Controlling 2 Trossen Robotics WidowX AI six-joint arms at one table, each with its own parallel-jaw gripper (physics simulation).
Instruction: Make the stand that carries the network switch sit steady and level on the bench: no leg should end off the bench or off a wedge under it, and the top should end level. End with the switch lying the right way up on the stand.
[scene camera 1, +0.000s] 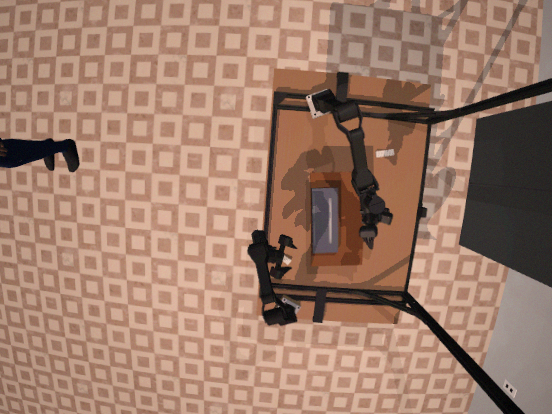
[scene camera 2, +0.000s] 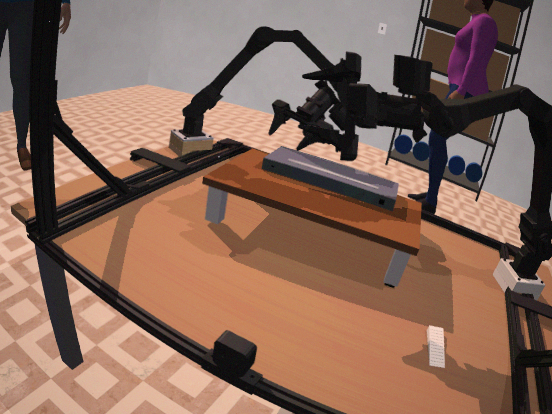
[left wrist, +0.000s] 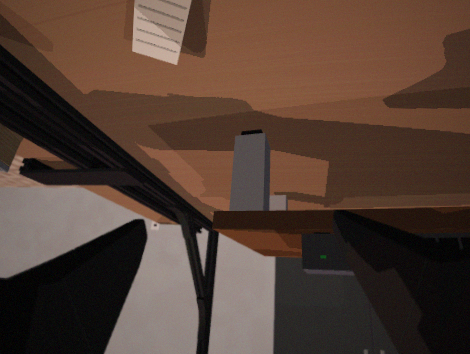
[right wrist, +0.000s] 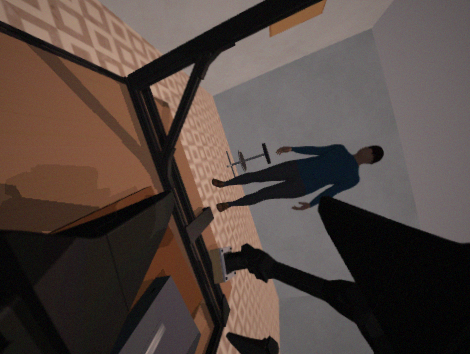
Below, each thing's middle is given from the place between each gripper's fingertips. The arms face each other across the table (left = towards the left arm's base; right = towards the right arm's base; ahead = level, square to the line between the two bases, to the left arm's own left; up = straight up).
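The grey network switch (scene camera 2: 333, 176) is 190 mm to the right of my left hand and 110 mm behind it. There's a wooden stand (scene camera 2: 399, 229) too, and that's 200 mm to the right of my left hand, 160 mm behind it and 60 mm below it.
For my right hand, the grey network switch is 17 cm below it, 17 cm ahead of it and 3 cm to the right of it. The wooden stand is 24 cm below my right hand, 11 cm ahead of it and 4 cm to the right.
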